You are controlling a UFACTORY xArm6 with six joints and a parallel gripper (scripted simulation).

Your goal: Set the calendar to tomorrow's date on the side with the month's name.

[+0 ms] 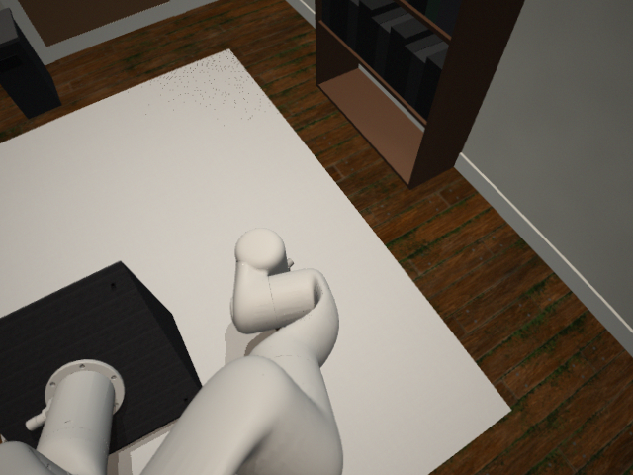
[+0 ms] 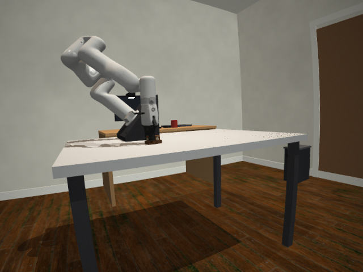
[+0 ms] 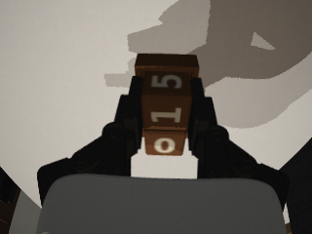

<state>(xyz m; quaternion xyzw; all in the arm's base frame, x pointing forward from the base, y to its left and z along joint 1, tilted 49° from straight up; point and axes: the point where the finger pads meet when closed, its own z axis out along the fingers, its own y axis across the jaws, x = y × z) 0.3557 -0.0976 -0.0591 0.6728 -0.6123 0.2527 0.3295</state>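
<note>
The brown tray lies 2 cm to the left of my hand and 3 cm below it.
</note>
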